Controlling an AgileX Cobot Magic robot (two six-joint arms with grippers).
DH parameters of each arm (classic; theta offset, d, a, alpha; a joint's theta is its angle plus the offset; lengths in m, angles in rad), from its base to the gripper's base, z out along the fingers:
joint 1: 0 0.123 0 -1.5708
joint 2: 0.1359 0 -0.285 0
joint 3: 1.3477 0 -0.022 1.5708
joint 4: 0 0.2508 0 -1.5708
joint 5: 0 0 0.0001 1.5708
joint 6: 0 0.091 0 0
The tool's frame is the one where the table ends.
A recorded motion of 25 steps. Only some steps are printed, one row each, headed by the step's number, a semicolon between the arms.
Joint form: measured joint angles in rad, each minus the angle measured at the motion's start. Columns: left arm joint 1, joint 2, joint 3, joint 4, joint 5, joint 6; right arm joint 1, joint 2, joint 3, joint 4, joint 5, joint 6.
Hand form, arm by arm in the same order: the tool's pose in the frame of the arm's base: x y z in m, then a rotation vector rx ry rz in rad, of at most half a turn. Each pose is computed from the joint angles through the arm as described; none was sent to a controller.
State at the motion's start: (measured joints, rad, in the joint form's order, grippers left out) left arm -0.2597 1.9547 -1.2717 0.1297 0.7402 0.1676; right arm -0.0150 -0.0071 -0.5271 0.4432 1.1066 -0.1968
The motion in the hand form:
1: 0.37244 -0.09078 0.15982 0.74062 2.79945 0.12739; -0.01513 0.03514 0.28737 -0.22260 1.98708 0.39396
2: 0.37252 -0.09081 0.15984 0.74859 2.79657 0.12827; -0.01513 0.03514 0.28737 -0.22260 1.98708 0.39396
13: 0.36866 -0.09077 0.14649 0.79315 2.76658 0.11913; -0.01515 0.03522 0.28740 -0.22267 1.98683 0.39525
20: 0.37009 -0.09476 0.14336 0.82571 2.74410 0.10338; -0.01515 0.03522 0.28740 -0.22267 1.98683 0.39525
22: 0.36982 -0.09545 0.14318 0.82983 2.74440 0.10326; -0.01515 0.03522 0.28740 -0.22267 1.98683 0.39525
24: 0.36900 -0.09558 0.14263 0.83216 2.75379 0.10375; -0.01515 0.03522 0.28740 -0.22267 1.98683 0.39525
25: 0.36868 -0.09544 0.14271 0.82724 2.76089 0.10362; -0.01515 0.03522 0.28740 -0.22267 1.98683 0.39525
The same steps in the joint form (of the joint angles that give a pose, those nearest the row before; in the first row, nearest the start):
1: 0.0000 0.0000 0.0000 0.0000 -0.0047 0.0042; 0.0000 0.0000 0.0000 0.0000 0.0000 0.0000
2: 0.0000 0.0000 0.0000 0.0000 -0.0056 0.0100; 0.0000 0.0000 0.0000 0.0000 0.0000 0.0000
13: 0.0000 0.0083 0.0495 -0.0047 -0.0825 0.0421; 0.0001 0.0000 0.0000 0.0011 0.0000 0.0000
20: -0.0061 0.0183 0.0487 -0.0223 -0.1057 0.0734; 0.0001 0.0000 0.0000 0.0011 0.0000 0.0000
22: -0.0081 0.0187 0.0487 -0.0223 -0.1046 0.0742; 0.0001 0.0000 0.0000 0.0011 0.0000 0.0000
24: -0.0091 0.0196 0.0487 -0.0223 -0.0957 0.0731; 0.0001 0.0000 0.0000 0.0011 0.0000 0.0000
25: -0.0091 0.0196 0.0477 -0.0223 -0.0892 0.0687; 0.0001 0.0000 0.0000 0.0011 0.0000 0.0000

